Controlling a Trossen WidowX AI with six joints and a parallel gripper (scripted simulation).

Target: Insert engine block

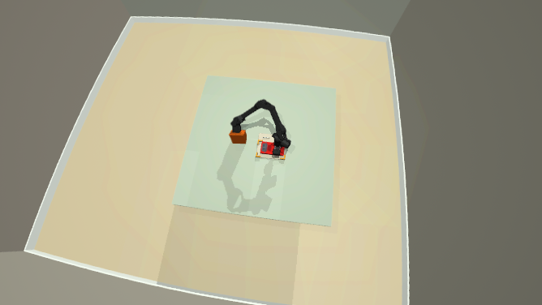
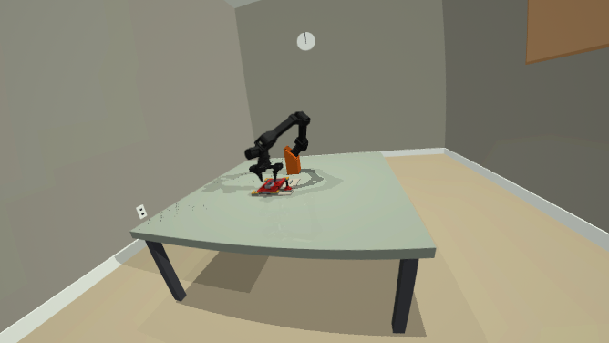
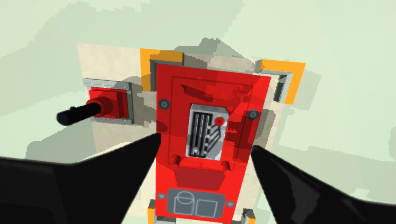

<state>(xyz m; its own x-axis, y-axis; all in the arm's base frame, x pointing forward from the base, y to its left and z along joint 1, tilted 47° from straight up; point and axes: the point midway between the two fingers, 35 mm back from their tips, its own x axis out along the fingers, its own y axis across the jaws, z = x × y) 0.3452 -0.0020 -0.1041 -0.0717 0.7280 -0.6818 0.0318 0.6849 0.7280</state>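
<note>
Now: gripper tip 3 cm above the engine block.
</note>
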